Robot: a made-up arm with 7 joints. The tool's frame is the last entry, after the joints.
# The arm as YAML. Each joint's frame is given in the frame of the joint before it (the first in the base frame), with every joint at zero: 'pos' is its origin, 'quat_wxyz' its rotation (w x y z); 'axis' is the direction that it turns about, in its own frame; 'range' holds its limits. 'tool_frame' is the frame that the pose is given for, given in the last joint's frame.
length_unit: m
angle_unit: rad
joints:
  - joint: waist
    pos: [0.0, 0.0, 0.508]
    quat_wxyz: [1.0, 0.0, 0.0, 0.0]
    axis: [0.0, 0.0, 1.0]
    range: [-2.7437, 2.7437]
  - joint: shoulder
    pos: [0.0, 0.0, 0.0]
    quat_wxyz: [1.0, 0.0, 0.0, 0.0]
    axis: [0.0, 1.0, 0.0]
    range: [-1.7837, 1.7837]
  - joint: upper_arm
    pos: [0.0, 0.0, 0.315]
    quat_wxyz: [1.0, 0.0, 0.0, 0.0]
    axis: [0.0, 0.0, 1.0]
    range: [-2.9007, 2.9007]
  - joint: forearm
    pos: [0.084, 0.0, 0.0]
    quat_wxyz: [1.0, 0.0, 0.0, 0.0]
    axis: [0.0, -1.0, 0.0]
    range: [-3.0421, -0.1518]
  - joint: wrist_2
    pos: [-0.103, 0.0, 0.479]
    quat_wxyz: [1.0, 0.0, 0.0, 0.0]
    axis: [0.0, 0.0, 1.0]
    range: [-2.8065, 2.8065]
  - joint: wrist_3
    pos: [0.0, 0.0, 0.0]
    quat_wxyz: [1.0, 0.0, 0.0, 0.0]
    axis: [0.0, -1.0, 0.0]
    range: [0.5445, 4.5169]
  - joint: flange
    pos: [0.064, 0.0, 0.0]
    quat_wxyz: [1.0, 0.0, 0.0, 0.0]
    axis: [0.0, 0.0, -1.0]
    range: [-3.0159, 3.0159]
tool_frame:
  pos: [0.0, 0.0, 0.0]
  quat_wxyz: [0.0, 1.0, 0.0, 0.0]
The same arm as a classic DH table. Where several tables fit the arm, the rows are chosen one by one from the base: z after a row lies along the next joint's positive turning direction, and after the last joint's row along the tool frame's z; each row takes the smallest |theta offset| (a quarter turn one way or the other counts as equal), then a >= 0, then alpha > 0; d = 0 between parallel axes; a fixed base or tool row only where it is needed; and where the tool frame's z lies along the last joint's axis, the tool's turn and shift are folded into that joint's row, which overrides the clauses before.
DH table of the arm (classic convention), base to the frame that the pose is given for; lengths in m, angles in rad. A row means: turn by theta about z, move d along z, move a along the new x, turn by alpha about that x. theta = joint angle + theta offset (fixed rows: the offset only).
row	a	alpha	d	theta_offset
waist	0	-1.5708	0.508	0
shoulder	0	1.5708	0	0
upper_arm	0.084	1.5708	0.315	0
forearm	-0.103	-1.5708	0	0
wrist_2	0	1.5708	0.479	0
wrist_3	0.064	1.5708	0	0
flange	0	0	0	0
Joint limits (rad, base to tool): -2.7437..2.7437 -1.7837..1.7837 -2.9007..2.9007 -3.0421..-0.1518 -2.8065..2.8065 0.5445..4.5169 -3.0159..3.0159

